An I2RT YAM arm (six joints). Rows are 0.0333 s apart.
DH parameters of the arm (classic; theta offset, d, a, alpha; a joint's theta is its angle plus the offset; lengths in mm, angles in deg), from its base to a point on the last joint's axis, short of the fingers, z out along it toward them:
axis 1: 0 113.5 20 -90
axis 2: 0 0 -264 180
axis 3: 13.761 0 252.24 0
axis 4: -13.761 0 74 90
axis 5: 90 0 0 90
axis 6: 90 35.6 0 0
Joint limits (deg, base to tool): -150..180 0..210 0..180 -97..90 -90..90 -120..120
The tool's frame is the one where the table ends.
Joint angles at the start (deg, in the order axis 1, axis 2, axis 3, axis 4, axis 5, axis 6):
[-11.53 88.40 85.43 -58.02 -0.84 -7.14]
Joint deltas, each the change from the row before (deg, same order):
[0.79 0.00 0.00 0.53 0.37 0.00]
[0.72 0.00 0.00 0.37 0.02 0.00]
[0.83 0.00 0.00 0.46 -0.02 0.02]
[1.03 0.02 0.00 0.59 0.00 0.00]
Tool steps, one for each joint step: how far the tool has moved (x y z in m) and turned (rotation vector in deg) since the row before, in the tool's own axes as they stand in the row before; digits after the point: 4 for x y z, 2 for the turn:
[-0.0015 0.0040 0.0000 0.05 -0.52 -0.70]
[-0.0012 0.0038 0.0000 -0.29 -0.40 -0.63]
[-0.0014 0.0044 0.0000 -0.38 -0.50 -0.70]
[-0.0018 0.0055 0.0001 -0.45 -0.62 -0.89]

